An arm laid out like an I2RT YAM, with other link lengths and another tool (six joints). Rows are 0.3 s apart.
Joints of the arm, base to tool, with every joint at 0 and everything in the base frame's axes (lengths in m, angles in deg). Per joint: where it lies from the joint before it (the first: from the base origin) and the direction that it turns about. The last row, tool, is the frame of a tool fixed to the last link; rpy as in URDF.
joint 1: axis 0 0 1 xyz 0 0 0.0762
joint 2: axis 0 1 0 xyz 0.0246 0.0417 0.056
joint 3: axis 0 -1 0 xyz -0.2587 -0.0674 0
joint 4: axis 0 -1 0 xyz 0.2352 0.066 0.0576
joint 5: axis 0 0 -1 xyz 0.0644 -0.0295 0.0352
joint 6: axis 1 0 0 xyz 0.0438 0 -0.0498
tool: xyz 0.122 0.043 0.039 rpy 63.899 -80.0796 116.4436
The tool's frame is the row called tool.
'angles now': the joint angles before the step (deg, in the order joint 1, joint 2, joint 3, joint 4, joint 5, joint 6). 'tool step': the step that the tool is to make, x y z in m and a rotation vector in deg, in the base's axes. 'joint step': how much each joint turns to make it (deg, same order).
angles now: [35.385, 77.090, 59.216, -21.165, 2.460, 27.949]
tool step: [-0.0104, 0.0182, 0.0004, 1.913, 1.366, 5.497]
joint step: [0.609, 0.993, 0.652, 0.344, -5.277, -1.253]
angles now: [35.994, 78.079, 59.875, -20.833, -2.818, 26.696]
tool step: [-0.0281, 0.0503, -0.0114, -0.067, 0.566, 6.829]
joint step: [8.102, 4.038, 0.937, 2.669, 0.788, 1.049]
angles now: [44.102, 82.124, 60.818, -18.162, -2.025, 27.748]
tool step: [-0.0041, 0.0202, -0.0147, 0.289, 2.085, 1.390]
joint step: [2.345, 3.805, 0.727, 1.890, -0.353, 1.905]
